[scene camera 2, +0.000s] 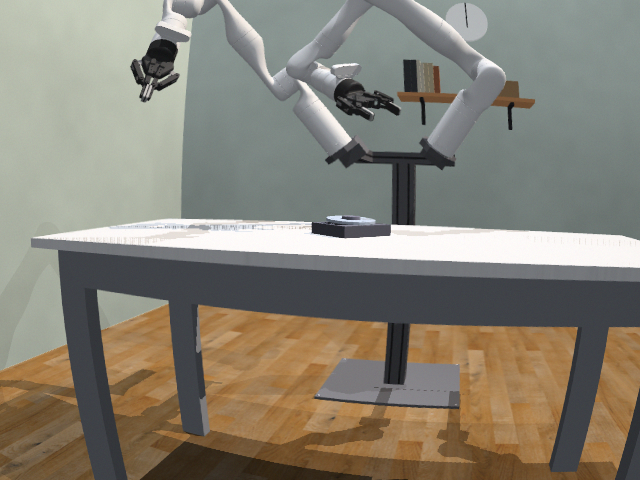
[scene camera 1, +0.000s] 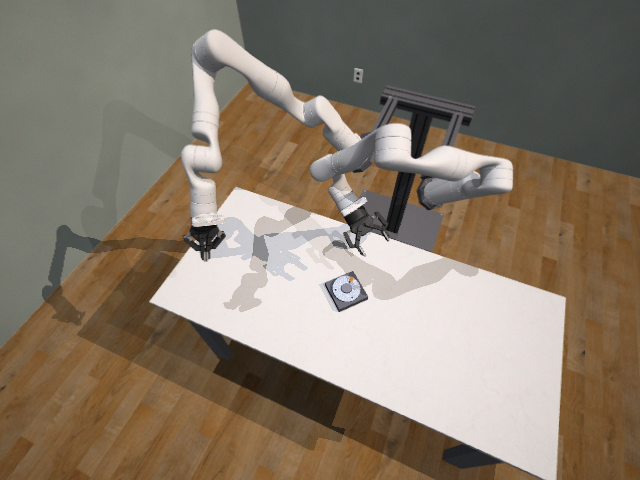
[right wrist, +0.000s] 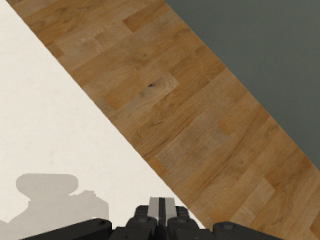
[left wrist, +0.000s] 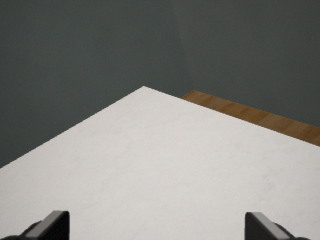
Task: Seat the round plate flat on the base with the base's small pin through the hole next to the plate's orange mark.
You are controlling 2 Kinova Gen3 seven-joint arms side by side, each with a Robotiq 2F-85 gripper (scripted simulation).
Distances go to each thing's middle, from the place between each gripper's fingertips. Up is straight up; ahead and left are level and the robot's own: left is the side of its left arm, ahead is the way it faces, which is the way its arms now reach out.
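There is the dark square base [scene camera 2: 323,228], and my right hand [scene camera 2: 143,100] is 310 mm above it, 360 mm to the right of it and 290 mm past it.
Counted from my left hand [scene camera 2: 386,114], the dark square base is 270 mm below, 50 mm to the right and 70 mm ahead. Going by its middle, the base is nearer to my left hand than to my right hand.
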